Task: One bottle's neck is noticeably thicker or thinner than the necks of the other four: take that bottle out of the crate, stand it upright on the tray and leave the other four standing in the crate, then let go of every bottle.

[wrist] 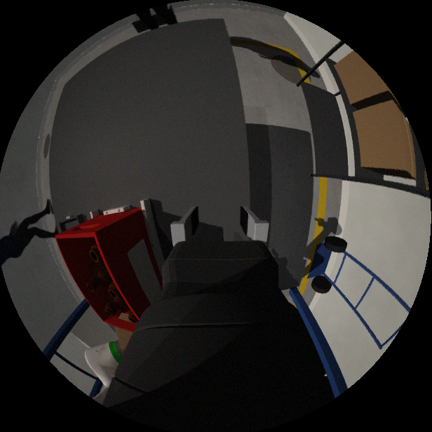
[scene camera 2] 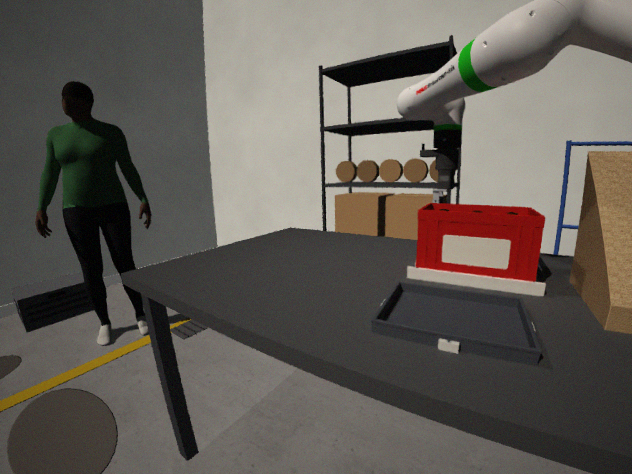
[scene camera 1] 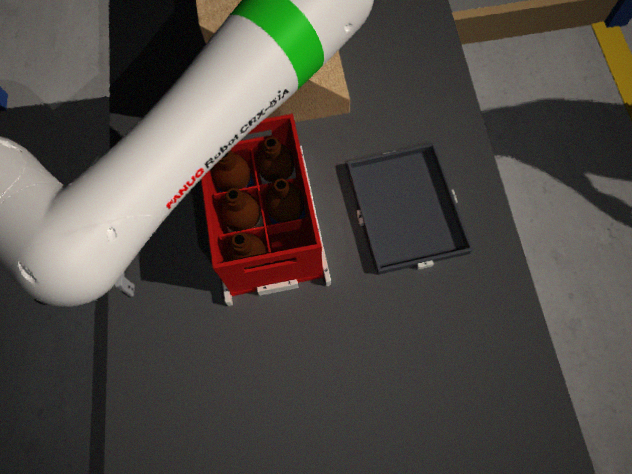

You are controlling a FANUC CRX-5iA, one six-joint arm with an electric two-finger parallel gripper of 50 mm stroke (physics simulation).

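Frame: origin at the arm's base, x ahead, y left, z up, level; millimetres.
Where they show: gripper, fingertip midpoint: (scene camera 1: 114,292).
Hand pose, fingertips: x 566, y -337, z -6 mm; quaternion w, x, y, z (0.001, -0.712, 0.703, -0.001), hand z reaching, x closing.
Observation:
After its pixels a point has its place.
A red crate (scene camera 1: 270,272) @(x 538, y -75, z -58 mm) (scene camera 2: 428,239) @(x 500, y 18, z -48 mm) (wrist: 120,245) holds five brown bottles upright: back left (scene camera 1: 230,172) @(x 341, y -138, z -26 mm), back right (scene camera 1: 274,160) @(x 326, y -53, z -22 mm), middle left (scene camera 1: 240,210) @(x 424, y -121, z -23 mm), middle right (scene camera 1: 284,203) @(x 416, y -39, z -26 mm) and front left (scene camera 1: 247,245) @(x 505, y -107, z 2 mm). The front-right compartment is empty. Several necks show in the wrist view, one at the crate's near end (wrist: 95,254); I cannot tell which neck differs. The dark tray (scene camera 1: 423,259) @(x 517, y 220, z -126 mm) (scene camera 2: 408,331) @(x 444, y 310, z -135 mm) is empty, beside the crate. My gripper (wrist: 219,214) is open and empty, pointing down beyond the crate's side away from the tray. In scene camera 1 the arm hides most of it.
White locating strips (scene camera 1: 278,287) @(x 549, y -68, z -122 mm) (scene camera 2: 474,280) @(x 384, y 17, z -133 mm) edge the crate. A large tan block (scene camera 1: 326,96) @(x 148, y 62, z -78 mm) (scene camera 2: 607,244) @(x 146, y 29, z -15 mm) stands on the table behind the crate. The arm (scene camera 1: 168,137) @(x 529, y -128, z 388 mm) passes over the crate's back-left corner. A shelf rack (scene camera 2: 322,153) stands beyond the table.

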